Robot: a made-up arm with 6 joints.
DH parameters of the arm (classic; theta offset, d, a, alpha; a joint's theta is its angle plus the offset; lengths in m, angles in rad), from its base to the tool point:
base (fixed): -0.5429 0 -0.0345 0
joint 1: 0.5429 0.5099 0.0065 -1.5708
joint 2: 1.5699 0 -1.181 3.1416
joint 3: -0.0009 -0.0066 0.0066 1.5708
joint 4: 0 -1.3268 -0.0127 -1.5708
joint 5: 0 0.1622 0.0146 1.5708
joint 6: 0 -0.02 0.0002 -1.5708
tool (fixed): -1.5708 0.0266 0 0
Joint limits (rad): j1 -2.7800..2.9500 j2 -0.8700..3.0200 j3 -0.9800..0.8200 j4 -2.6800..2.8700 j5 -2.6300..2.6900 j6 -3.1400..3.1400
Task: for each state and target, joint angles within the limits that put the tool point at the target. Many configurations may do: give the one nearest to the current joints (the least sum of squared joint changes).
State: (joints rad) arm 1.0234 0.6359 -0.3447 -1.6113 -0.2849 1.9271
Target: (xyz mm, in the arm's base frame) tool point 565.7 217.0 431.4
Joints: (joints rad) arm 0.3654 0.0874 -0.9753 -1.4693 -0.2567 1.9114
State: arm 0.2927 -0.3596 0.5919 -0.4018 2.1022 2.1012
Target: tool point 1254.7 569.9 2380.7
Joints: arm 0.5065 0.2487 0.8200 -0.0253 1.9426 2.2248
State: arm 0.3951 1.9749 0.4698 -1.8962 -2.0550 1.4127
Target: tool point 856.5 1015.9 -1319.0
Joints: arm 0.7859 2.0257 0.7717 -1.9548 -2.0422 1.4164
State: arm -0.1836 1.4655 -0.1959 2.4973 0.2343 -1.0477
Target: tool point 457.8 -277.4 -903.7
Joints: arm -0.7523 1.7407 -0.3930 2.3677 0.2205 -1.0759
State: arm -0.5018 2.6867 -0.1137 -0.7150 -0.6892 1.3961
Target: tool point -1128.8 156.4 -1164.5
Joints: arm -0.2448 3.0153 0.3286 -0.6492 -0.6774 1.3979
